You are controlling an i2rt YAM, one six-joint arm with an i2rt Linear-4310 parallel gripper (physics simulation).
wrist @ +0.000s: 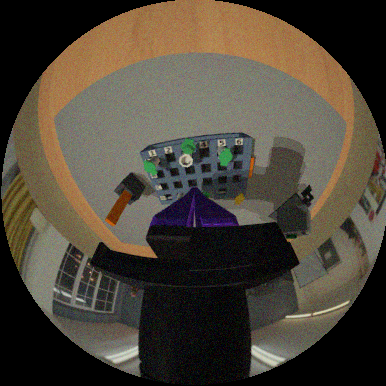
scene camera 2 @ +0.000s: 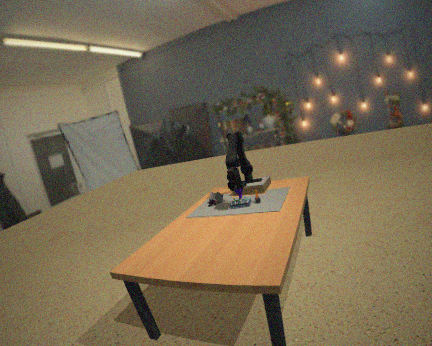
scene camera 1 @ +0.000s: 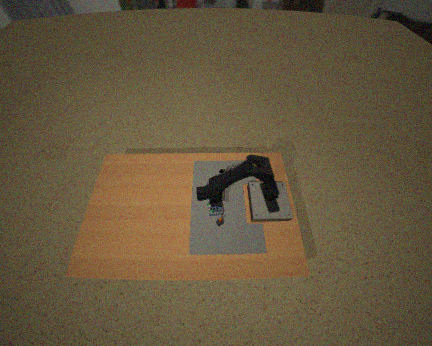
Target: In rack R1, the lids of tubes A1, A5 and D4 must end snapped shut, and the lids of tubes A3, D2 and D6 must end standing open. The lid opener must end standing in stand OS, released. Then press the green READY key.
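Frame: origin at the arm's base, x back, y right, z up, level; metres.
Seen in the pictures: gripper, fingertip midpoint: [wrist: 194,191] [scene camera 2: 241,198] [scene camera 1: 216,203]; arm's base at its link origin: [scene camera 2: 249,182] [scene camera 1: 269,197].
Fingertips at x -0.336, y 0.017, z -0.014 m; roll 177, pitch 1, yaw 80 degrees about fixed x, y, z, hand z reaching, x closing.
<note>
Pixels of each thing's top centre, then the offset from my fingertips to it. "spot": a spot on its surface instead.
- Rack R1 at its top centre: [wrist: 202,184] [scene camera 1: 214,202] [scene camera 2: 238,197] dx -0.015, dy +0.011, dz +0.009 m
- green lid at its top centre: [wrist: 187,150] dx -0.052, dy +0.004, dz +0.009 m
- white tube mouth at a spot on its surface: [wrist: 186,160] spot: dx -0.037, dy -0.001, dz -0.006 m
- A1 at its top centre: [wrist: 149,167] dx -0.040, dy -0.040, dz +0.001 m
- A5 at its top centre: [wrist: 225,157] dx -0.037, dy +0.037, dz +0.001 m
- D4 at its top centre: [wrist: 204,198] dx +0.005, dy +0.011, dz +0.009 m
- yellow lid at its top centre: [wrist: 239,198] dx +0.021, dy +0.054, dz +0.001 m
- orange lid opener at its top centre: [wrist: 108,221] [scene camera 2: 255,190] dx +0.000, dy -0.108, dz +0.038 m
- dark grey box at its top centre: [wrist: 302,236] [scene camera 2: 215,191] dx +0.132, dy +0.211, dz +0.037 m
- green key at its top centre: [wrist: 293,238] dx +0.149, dy +0.196, dz +0.027 m
- orange piece at a spot on its surface: [wrist: 251,167] spot: dx -0.008, dy +0.078, dz -0.024 m
Rack R1 [wrist: 215,139] [scene camera 2: 240,204] [scene camera 1: 216,212] is a blue tube rack on the grey mat. In the wrist view, a green lid [wrist: 188,146] stands open behind the white tube mouth [wrist: 186,160] of A3. Green lids show at A1 [wrist: 150,167] and A5 [wrist: 226,157]; whether they are snapped shut is unclear. A little green shows at D4 [wrist: 206,195] and a yellow lid [wrist: 239,199] at D6; the fingers partly hide row D, including D2. The orange lid opener [wrist: 119,207] [scene camera 2: 257,194] stands in dark stand OS [wrist: 131,187]. My gripper [wrist: 194,191] [scene camera 2: 240,198] is shut and empty, over the rack's row D side.
A dark grey box [wrist: 294,215] [scene camera 2: 216,197] with a green key [wrist: 291,236] stands on the mat, across the rack from the stand. A small black object [wrist: 307,195] is beside it. An orange piece [wrist: 251,167] is at the rack's column 6 end. The arm's base plate [scene camera 1: 257,210] is nearby.
</note>
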